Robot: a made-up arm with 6 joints. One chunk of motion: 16 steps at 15 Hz.
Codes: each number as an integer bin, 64 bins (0 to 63) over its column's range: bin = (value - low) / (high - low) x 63, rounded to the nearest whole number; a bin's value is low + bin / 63 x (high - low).
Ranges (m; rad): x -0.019..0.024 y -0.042..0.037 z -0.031..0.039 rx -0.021..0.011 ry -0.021..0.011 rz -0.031..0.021
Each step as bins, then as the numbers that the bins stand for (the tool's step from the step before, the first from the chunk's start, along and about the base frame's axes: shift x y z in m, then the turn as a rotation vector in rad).
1 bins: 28 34 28 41 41 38
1 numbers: 0.00011 0.00063 0.00011 -0.00017 -0.00017 0.00037
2 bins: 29 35 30 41 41 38
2 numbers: 0.00079 0.00189 0.00233 -0.00017 -0.00017 0.00037
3 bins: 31 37 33 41 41 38
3 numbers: 0.00216 0.00440 0.00567 -0.00017 -0.00017 0.00037
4 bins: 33 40 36 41 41 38
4 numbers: 0.00352 0.00816 0.00900 -0.00017 -0.00017 0.00037
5 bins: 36 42 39 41 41 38
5 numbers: 0.00557 0.01067 0.01233 -0.00017 -0.00017 0.00037
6 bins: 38 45 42 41 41 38
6 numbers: 0.00694 0.01443 0.01567 -0.00017 -0.00017 0.00037
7 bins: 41 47 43 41 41 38
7 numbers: 0.00898 0.01694 0.01678 -0.00017 -0.00017 0.00037
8 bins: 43 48 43 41 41 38
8 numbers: 0.01035 0.01819 0.01678 -0.00017 -0.00017 0.00037
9 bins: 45 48 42 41 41 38
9 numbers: 0.01171 0.01819 0.01567 -0.00017 -0.00017 0.00037
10 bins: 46 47 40 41 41 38
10 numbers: 0.01240 0.01694 0.01344 -0.00017 -0.00017 0.00037
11 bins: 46 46 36 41 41 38
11 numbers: 0.01240 0.01568 0.00900 -0.00017 -0.00017 0.00037
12 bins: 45 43 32 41 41 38
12 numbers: 0.01171 0.01192 0.00456 -0.00017 -0.00017 0.00037
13 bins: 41 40 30 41 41 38
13 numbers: 0.00898 0.00816 0.00233 -0.00017 -0.00017 0.00037
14 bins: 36 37 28 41 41 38
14 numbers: 0.00557 0.00440 0.00011 -0.00017 -0.00017 0.00037
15 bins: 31 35 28 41 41 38
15 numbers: 0.00216 0.00189 0.00011 -0.00017 -0.00017 0.00037
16 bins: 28 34 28 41 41 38
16 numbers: 0.00011 0.00063 0.00011 -0.00017 -0.00017 0.00037
